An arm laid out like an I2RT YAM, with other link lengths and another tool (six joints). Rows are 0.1 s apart.
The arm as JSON. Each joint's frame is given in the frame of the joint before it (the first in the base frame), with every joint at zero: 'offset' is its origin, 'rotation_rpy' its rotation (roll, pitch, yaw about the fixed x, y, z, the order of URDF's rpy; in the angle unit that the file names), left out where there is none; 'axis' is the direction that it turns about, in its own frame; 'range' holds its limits. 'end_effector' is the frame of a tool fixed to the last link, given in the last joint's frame.
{
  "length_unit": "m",
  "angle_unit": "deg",
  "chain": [
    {
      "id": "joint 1",
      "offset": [
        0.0,
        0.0,
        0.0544
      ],
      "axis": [
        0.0,
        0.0,
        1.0
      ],
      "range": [
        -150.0,
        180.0
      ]
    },
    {
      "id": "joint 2",
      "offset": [
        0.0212,
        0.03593,
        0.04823
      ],
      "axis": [
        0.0,
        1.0,
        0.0
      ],
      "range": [
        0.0,
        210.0
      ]
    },
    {
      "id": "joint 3",
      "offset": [
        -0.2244,
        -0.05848,
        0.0
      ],
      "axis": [
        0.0,
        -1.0,
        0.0
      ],
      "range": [
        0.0,
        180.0
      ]
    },
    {
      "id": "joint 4",
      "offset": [
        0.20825,
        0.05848,
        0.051
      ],
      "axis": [
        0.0,
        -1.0,
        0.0
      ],
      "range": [
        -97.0,
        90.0
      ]
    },
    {
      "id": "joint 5",
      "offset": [
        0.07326,
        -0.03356,
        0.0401
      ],
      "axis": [
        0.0,
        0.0,
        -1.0
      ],
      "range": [
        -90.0,
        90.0
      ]
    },
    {
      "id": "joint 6",
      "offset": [
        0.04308,
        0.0,
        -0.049
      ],
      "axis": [
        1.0,
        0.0,
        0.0
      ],
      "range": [
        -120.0,
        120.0
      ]
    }
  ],
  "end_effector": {
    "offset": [
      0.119,
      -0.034,
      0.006
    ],
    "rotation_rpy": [
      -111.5,
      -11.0,
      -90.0
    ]
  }
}
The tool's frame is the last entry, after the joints.
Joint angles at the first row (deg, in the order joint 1, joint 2, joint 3, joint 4, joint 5, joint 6):
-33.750 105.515 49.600 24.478 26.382 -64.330
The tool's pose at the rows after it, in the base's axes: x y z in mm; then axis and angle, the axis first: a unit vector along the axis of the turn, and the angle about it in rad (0 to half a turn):
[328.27, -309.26, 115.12, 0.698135, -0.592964, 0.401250, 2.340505]
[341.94, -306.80, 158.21, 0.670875, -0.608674, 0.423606, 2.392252]
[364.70, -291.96, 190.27, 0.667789, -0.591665, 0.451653, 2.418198]
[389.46, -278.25, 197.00, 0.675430, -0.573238, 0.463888, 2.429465]
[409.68, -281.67, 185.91, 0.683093, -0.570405, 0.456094, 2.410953]
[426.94, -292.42, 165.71, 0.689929, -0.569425, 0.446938, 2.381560]
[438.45, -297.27, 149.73, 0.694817, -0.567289, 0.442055, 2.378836]
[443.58, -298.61, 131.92, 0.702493, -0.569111, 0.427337, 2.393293]
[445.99, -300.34, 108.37, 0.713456, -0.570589, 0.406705, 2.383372]
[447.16, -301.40, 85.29, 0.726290, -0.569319, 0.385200, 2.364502]
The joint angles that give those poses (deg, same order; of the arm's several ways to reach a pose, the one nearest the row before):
-32.910 102.940 53.651 20.483 27.004 -60.920
-31.274 99.744 60.583 12.635 27.597 -56.909
-28.057 98.799 65.891 9.088 28.180 -56.889
-24.951 101.359 69.969 8.284 29.057 -57.305
-23.961 107.204 75.270 7.557 30.409 -57.583
-24.072 114.134 80.043 8.615 31.400 -58.544
-24.083 118.518 82.729 9.619 31.270 -58.685
-24.092 121.281 84.155 8.824 30.588 -57.387
-24.028 124.618 85.308 8.208 30.975 -56.780
-23.918 127.864 86.497 7.395 31.617 -56.690

